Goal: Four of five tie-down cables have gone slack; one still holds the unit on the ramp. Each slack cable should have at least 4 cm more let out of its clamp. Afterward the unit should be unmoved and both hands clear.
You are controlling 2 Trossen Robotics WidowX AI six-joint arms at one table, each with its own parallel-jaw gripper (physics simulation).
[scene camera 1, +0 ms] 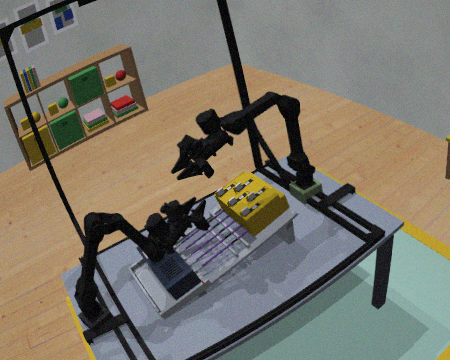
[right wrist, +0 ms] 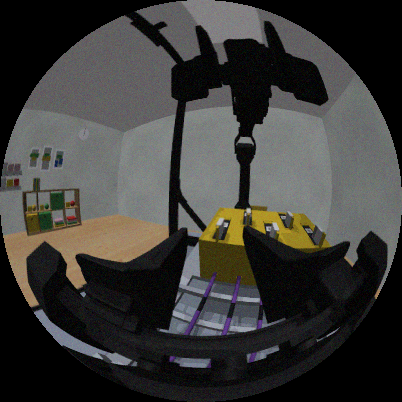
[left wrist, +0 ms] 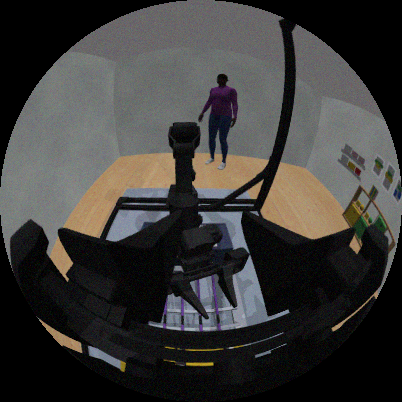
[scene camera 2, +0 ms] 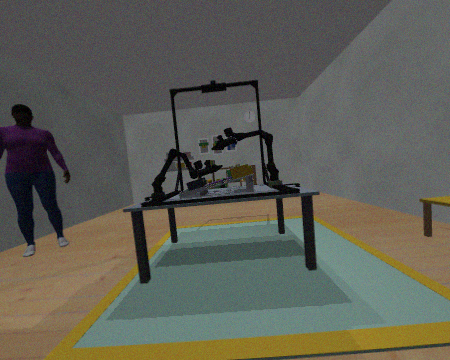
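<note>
The dark blue unit (scene camera 1: 175, 276) (left wrist: 226, 236) sits at the low end of the pale ramp (scene camera 1: 159, 306), partly hidden by the right arm. Purple cables (right wrist: 236, 292) (left wrist: 216, 294) run up from it to a yellow clamp block (scene camera 1: 267, 220) (right wrist: 225, 262) at the high end. Several clamps with grey levers stand on its top; which cables are slack I cannot tell. My left gripper (scene camera 1: 176, 175) is partly open and empty, high up, left of and above the yellow block. My right gripper (scene camera 1: 199, 201) (right wrist: 215, 231) is partly open and empty above the cables, beside the block.
The left gripper hangs above and ahead of the right one in the right wrist view. A black frame post (scene camera 1: 239, 65) rises behind the table (scene camera 1: 325, 260). A shelf unit (scene camera 1: 138, 80) stands by the wall. A person (scene camera 2: 31, 155) stands away from the table.
</note>
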